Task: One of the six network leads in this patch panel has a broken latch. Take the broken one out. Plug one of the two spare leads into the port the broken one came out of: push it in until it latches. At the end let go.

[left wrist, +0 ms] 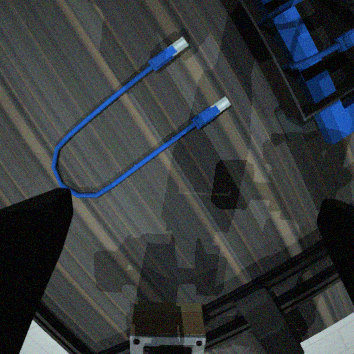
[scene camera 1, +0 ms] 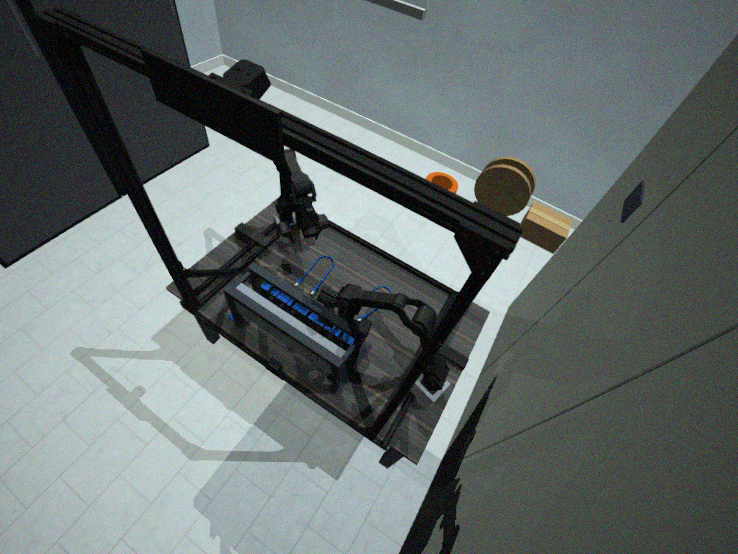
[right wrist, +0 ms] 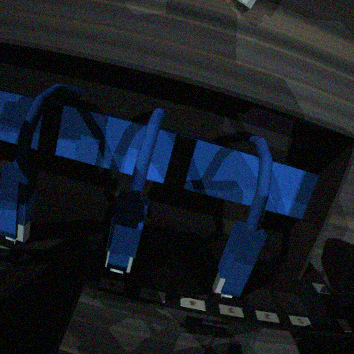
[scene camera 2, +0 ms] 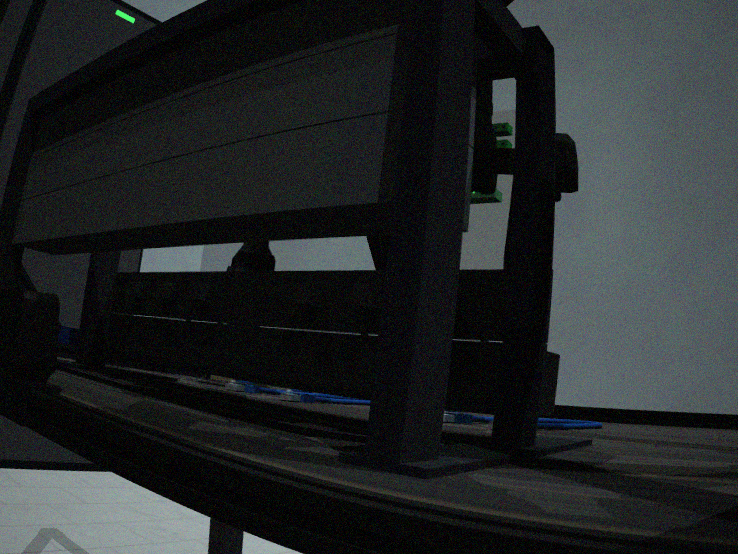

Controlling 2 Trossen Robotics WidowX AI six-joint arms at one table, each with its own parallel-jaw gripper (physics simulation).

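Frame: origin at the left arm's base, x back, y left, z down, level; centimetres.
Where they show: left gripper, between the fingertips: (left wrist: 200,206) (scene camera 1: 304,241); right gripper, between the fingertips: (right wrist: 209,250); left arm's base, origin of its link: (scene camera 1: 286,219); right arm's base, origin of its link: (scene camera 1: 432,382).
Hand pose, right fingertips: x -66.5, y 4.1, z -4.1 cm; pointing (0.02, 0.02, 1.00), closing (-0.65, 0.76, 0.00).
Things, the pixels of their top centre, and the offset from my right fingertips. "*": a spot on its surface instead. Level surfaces: height alone.
- patch panel, centre of its top: (scene camera 2: 266,86) (scene camera 1: 301,300) dx +8.7, dy -13.4, dz -15.2 cm
- spare lead, a spot on its surface: (scene camera 1: 381,286) * dx +20.3, dy +26.9, dz +10.5 cm
- table, height of its surface: dz +11.0 cm
- small blue patch, a spot on its surface: (scene camera 1: 231,317) * dx +23.1, dy -38.2, dz +7.0 cm
The patch panel (scene camera 1: 292,322) (scene camera 2: 208,161) stands on legs on the table. Blue leads (scene camera 1: 301,309) (right wrist: 242,260) (right wrist: 126,245) hang in its row; which latch is broken I cannot tell. One U-shaped spare lead (scene camera 1: 324,257) (left wrist: 162,59) lies flat behind the panel. Another spare lead (scene camera 1: 381,287) lies farther right, partly behind the right arm. My left gripper (scene camera 1: 298,229) (left wrist: 200,206) is open and empty, high above the table near the first spare. My right gripper (scene camera 1: 340,313) is open over the panel's right part. In the right wrist view one finger shows dark at the right edge; the other is lost in shadow.
A black gantry frame (scene camera 1: 393,184) surrounds the table (scene camera 1: 420,438). A small blue patch (scene camera 1: 231,317) shows by the panel's left leg; I cannot tell what it is. Pale label tiles (right wrist: 231,310) line the panel. A wooden box (scene camera 1: 545,227) and a round drum stand on the floor behind.
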